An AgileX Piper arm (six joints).
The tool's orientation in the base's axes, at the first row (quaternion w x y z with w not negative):
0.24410 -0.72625 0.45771 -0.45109
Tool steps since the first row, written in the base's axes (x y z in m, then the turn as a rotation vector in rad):
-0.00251 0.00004 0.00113 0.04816 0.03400 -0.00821
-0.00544 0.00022 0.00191 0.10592 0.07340 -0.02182
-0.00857 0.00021 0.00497 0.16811 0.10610 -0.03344
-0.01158 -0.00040 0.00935 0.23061 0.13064 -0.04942
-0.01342 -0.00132 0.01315 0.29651 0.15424 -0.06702
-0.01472 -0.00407 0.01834 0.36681 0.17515 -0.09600
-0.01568 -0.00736 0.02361 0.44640 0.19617 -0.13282
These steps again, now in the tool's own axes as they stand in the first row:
0.00002 0.00023 -0.00274 -0.02525 -0.03081 0.04422
-0.00032 0.00085 -0.00570 -0.05595 -0.06424 0.09912
0.00047 -0.00010 -0.00990 -0.07908 -0.09808 0.15736
0.00238 -0.00184 -0.01458 -0.09682 -0.12493 0.21842
0.00451 -0.00352 -0.01795 -0.11384 -0.15162 0.28328
0.00896 -0.00565 -0.02139 -0.13262 -0.17030 0.35757
0.01398 -0.00775 -0.02454 -0.15327 -0.18713 0.44372

